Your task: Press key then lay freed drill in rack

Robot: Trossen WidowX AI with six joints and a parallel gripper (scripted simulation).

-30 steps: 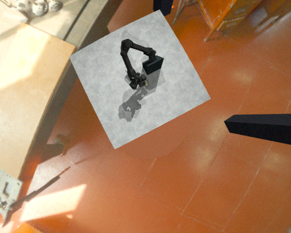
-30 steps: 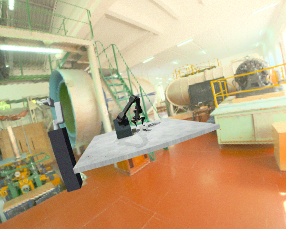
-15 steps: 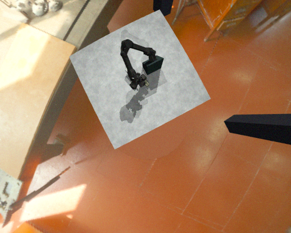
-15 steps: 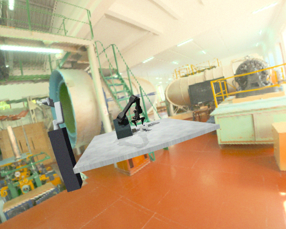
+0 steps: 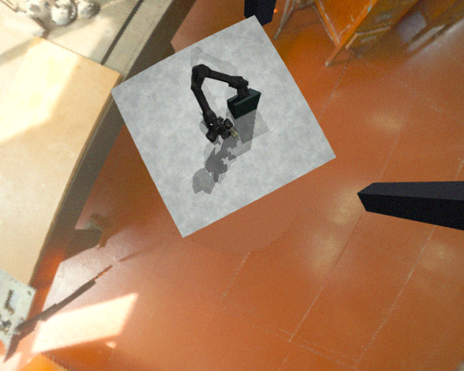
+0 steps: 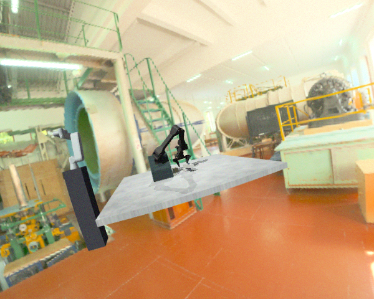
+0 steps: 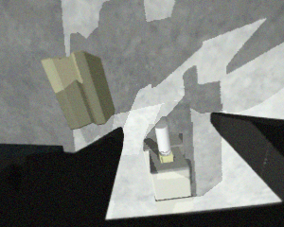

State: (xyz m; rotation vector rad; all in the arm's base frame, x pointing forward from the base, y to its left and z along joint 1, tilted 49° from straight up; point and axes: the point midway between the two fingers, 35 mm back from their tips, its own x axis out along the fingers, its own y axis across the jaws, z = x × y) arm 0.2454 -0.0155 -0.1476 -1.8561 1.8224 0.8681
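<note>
Now: gripper tip 10 mm short of the drill, 60 mm to the left of it and 10 mm below it. The rest, counted from my gripper tip: small fixture: 20 mm ahead, 120 mm to the right.
</note>
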